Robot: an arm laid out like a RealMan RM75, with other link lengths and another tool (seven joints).
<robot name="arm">
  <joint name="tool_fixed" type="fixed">
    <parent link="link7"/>
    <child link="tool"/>
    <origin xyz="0.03 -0.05 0.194" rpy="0.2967 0 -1.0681"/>
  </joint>
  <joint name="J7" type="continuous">
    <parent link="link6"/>
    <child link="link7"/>
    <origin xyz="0 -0.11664 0" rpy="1.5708 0 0"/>
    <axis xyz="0 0 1"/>
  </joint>
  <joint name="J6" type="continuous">
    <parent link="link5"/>
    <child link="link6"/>
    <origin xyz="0 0 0" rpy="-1.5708 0 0"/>
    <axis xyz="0 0 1"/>
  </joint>
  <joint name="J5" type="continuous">
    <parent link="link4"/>
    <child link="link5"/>
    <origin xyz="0 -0.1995 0" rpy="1.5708 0 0"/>
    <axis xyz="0 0 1"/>
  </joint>
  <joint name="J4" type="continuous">
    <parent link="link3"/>
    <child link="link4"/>
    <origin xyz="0 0 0" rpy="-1.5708 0 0"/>
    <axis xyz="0 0 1"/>
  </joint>
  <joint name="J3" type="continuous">
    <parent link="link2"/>
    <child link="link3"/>
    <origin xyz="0 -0.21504 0" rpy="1.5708 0 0"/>
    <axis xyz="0 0 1"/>
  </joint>
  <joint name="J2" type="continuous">
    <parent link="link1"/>
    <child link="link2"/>
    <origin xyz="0 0 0" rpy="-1.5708 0 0"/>
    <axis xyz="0 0 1"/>
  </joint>
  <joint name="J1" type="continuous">
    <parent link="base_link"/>
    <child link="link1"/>
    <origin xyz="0 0 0.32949" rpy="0 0 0"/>
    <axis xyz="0 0 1"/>
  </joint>
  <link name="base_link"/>
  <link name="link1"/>
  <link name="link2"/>
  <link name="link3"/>
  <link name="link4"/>
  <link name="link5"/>
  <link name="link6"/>
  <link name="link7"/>
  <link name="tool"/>
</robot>
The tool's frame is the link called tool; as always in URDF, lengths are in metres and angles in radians. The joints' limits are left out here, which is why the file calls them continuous.
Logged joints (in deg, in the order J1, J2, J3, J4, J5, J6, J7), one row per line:
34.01, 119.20, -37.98, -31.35, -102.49, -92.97, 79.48
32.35, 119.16, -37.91, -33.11, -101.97, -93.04, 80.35
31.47, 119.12, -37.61, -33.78, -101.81, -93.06, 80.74
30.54, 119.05, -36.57, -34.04, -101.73, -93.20, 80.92
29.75, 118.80, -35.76, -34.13, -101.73, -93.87, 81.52
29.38, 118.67, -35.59, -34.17, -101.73, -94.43, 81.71
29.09, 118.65, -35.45, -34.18, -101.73, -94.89, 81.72
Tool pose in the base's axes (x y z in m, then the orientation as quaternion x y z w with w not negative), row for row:
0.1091, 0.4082, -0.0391, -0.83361, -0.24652, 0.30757, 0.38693
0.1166, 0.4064, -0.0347, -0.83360, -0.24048, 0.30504, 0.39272
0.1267, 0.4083, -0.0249, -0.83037, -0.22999, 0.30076, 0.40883
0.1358, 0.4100, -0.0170, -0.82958, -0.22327, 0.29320, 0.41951
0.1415, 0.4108, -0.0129, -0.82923, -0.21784, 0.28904, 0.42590
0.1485, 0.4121, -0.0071, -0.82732, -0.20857, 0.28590, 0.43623
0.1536, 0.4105, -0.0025, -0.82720, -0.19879, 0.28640, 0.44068
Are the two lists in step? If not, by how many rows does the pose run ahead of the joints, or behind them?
The pose runs 2 rows behind the joints: the pose in row i belongs to the joints in row i - 2.
